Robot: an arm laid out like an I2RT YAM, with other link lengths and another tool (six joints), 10 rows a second.
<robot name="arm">
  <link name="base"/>
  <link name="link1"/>
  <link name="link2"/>
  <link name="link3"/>
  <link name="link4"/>
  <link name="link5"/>
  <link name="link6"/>
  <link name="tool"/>
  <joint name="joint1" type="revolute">
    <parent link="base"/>
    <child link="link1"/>
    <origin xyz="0 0 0.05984"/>
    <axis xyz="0 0 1"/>
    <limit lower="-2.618" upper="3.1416"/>
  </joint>
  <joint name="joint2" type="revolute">
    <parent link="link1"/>
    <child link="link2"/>
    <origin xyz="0.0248 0.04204 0.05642" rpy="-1.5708 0 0"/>
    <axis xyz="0 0 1"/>
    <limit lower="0" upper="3.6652"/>
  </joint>
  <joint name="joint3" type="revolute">
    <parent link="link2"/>
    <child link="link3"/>
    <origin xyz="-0.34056 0 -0.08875" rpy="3.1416 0 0"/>
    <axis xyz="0 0 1"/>
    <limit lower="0" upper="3.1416"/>
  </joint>
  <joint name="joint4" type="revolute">
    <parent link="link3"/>
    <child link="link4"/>
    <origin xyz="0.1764 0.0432 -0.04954"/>
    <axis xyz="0 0 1"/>
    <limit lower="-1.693" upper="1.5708"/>
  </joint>
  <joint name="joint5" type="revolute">
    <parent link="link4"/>
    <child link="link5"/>
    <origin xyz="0.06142 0.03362 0.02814" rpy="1.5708 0 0"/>
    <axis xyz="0 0 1"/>
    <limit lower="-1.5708" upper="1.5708"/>
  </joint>
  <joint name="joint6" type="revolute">
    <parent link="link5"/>
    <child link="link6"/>
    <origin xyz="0.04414 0 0.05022" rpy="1.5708 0 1.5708"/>
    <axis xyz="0 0 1"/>
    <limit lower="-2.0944" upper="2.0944"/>
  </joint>
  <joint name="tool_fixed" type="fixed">
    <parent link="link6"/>
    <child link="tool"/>
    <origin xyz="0.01 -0.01 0.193" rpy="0 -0.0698 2.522"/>
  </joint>
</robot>
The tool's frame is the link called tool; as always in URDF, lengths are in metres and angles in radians.
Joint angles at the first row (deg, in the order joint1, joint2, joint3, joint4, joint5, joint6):
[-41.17 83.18 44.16 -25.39 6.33 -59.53]
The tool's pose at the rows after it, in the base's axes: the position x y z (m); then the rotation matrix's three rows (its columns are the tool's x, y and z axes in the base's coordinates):
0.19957 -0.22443 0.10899; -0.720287 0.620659 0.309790; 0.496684 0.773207 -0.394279; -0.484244 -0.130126 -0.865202
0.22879 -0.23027 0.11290; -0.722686 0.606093 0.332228; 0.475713 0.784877 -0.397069; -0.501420 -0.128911 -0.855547
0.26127 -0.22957 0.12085; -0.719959 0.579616 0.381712; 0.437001 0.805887 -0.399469; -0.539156 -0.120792 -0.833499
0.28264 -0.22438 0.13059; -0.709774 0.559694 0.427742; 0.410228 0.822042 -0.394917; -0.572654 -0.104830 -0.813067
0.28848 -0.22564 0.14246; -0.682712 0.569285 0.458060; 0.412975 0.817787 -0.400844; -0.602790 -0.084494 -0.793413
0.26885 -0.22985 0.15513; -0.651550 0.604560 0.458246; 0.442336 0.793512 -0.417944; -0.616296 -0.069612 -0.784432
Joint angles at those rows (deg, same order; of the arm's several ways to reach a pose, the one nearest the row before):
[-38.74 86.98 47.90 -25.50 6.77 -57.69]
[-35.66 90.24 51.50 -24.93 7.53 -55.99]
[-32.21 92.14 54.26 -23.42 7.77 -54.76]
[-29.89 92.40 56.03 -22.74 7.40 -53.87]
[-30.04 91.40 57.19 -22.85 6.68 -53.12]
[-32.84 88.01 57.23 -25.30 5.80 -53.04]

